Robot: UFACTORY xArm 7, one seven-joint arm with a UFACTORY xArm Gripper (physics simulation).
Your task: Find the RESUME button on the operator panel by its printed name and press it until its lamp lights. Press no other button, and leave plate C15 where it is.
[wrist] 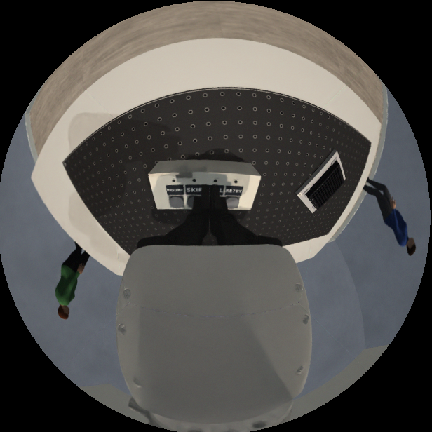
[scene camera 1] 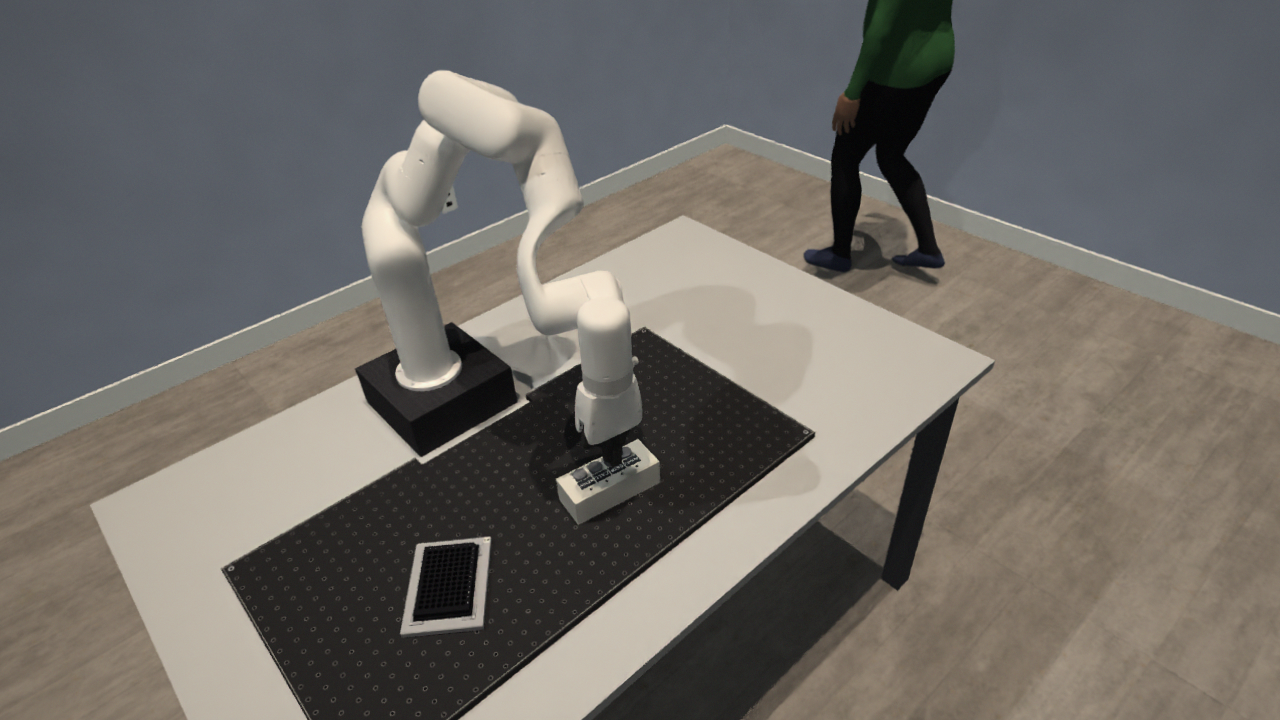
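Where they show: gripper, fingertip midpoint: (scene camera 1: pixel 612 460); arm's base, origin of the base link: (scene camera 1: pixel 429 370).
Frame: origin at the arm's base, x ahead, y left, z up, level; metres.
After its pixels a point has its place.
The white operator panel (scene camera 1: pixel 613 495) {x 0.456, y 0.089, z -0.051 m} (wrist: pixel 160 196) sits on the black perforated board. In the wrist view its RESUME label (wrist: pixel 175 190) is at the far left, with the round grey RESUME button (wrist: pixel 176 202) just below it. The SKIP label (wrist: pixel 193 190) is beside it, a partly hidden label follows, and RETRY (wrist: pixel 234 190) is at the right. The small lamp dot (wrist: pixel 173 180) above RESUME looks dark. My gripper (scene camera 1: pixel 613 454) {x 0.453, y 0.097, z 0.025 m} (wrist: pixel 208 195) is shut and empty, fingertips down over the panel's middle, right of RESUME in the wrist view; contact cannot be told. Plate C15 (scene camera 1: pixel 447 580) {x 0.409, y -0.204, z -0.058 m} (wrist: pixel 327 187), black, lies in its white holder.
The black board (scene camera 1: pixel 358 537) {x 0.216, y -0.268, z -0.078 m} (wrist: pixel 230 115) lies on the pale table (scene camera 1: pixel 895 358) {x 0.536, y 0.781, z -0.091 m} (wrist: pixel 215 62). The arm's black base (scene camera 1: pixel 438 411) {x 0.106, y -0.042, z -0.010 m} stands at the table's back edge. A person in green (scene camera 1: pixel 908 44) (wrist: pixel 66 285) and one in blue (wrist: pixel 397 225) are beyond the table.
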